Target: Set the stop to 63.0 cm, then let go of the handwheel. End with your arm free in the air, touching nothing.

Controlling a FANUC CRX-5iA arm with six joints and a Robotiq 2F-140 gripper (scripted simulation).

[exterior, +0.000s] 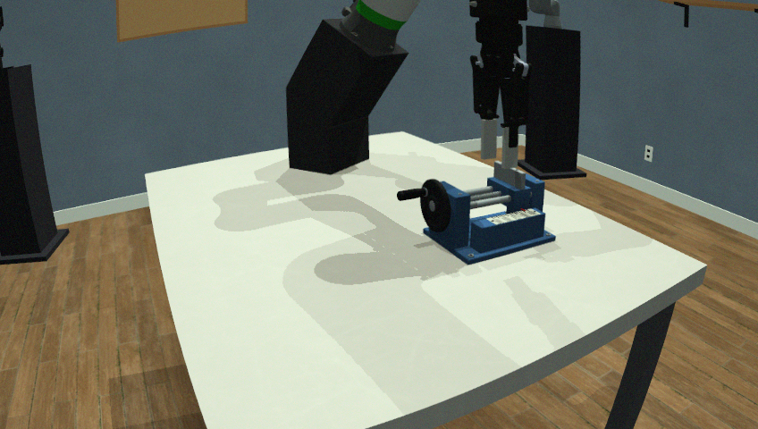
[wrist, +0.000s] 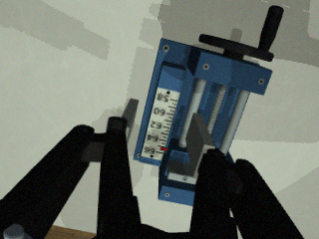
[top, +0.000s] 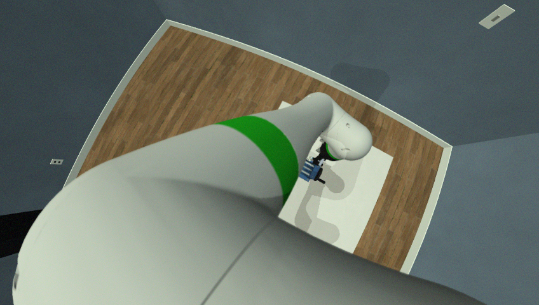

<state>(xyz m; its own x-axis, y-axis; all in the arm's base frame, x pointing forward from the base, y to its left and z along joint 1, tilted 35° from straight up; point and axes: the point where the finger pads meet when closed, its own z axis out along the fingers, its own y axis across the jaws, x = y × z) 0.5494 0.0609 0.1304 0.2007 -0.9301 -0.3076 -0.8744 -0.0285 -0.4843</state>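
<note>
Right now the handwheel is 60 mm behind my hand, 110 mm to the right of it and 100 mm below it. Round my hand: stop block: 70 mm behind, 60 mm to the left, 100 mm below.
</note>
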